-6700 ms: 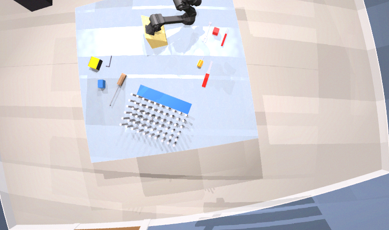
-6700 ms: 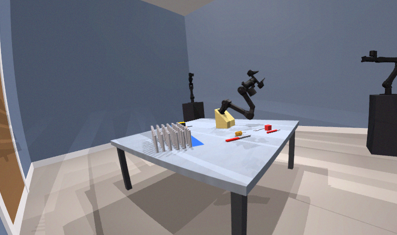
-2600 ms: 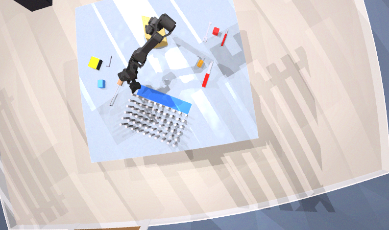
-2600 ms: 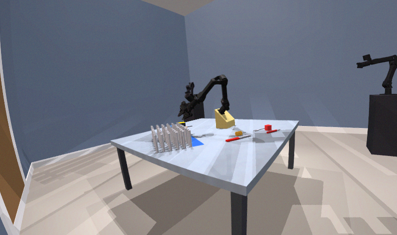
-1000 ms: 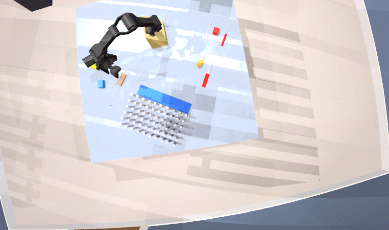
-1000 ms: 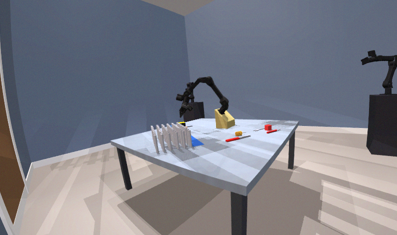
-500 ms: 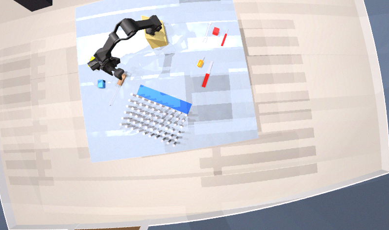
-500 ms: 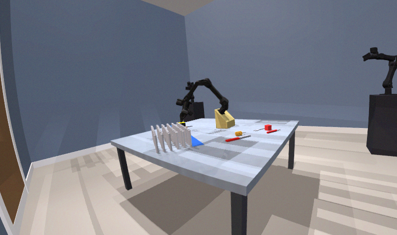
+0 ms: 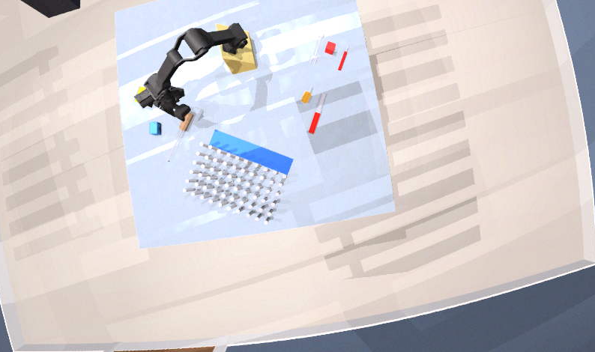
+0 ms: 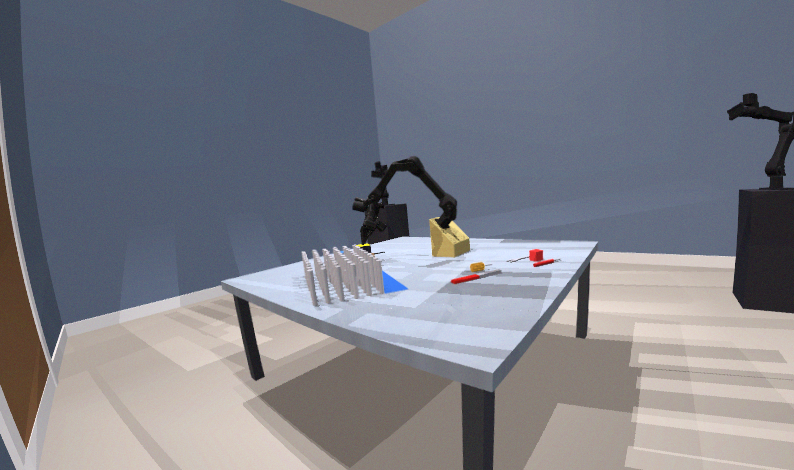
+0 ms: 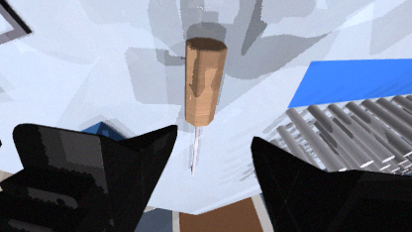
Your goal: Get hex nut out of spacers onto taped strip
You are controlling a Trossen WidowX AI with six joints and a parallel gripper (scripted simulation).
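The wooden-handled tool is 9 cm ahead of my gripper tip, 7 cm below it and 6 cm to the right of it. From my gripper tip the other things lie so: yellow-black block: 20 cm to the right, 16 cm behind, 6 cm below; blue taped strip: 29 cm to the left, 19 cm ahead, 8 cm below; blue cube: 16 cm to the right, 6 cm below, 1 cm ahead.
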